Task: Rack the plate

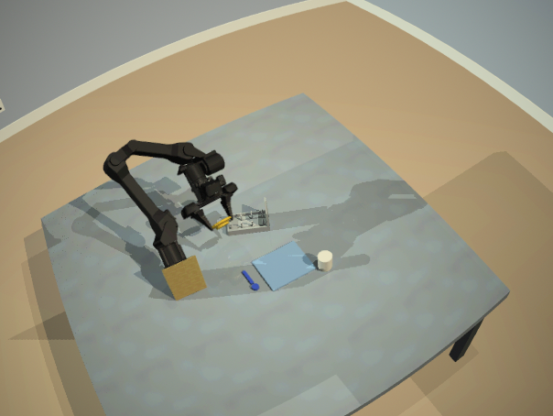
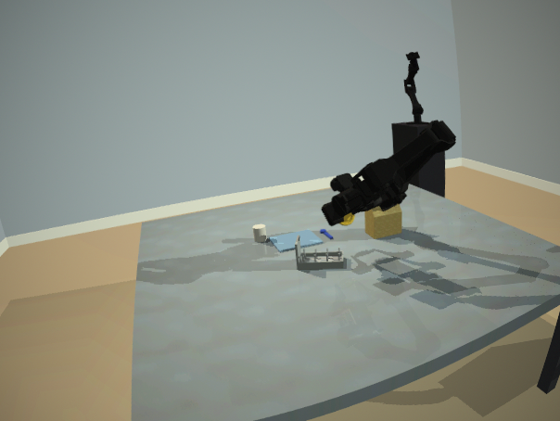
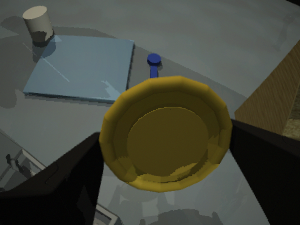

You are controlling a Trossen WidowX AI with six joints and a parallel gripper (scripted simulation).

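My gripper tip is 11 cm short of the grey dish rack, 4 cm to the right of it and 9 cm above it. Also, from my gripper tip: light blue mat (9 cm ahead, 17 cm to the right, 11 cm below); yellow plate (1 cm to the left); blue spoon (2 cm behind, 15 cm to the right, 11 cm below).
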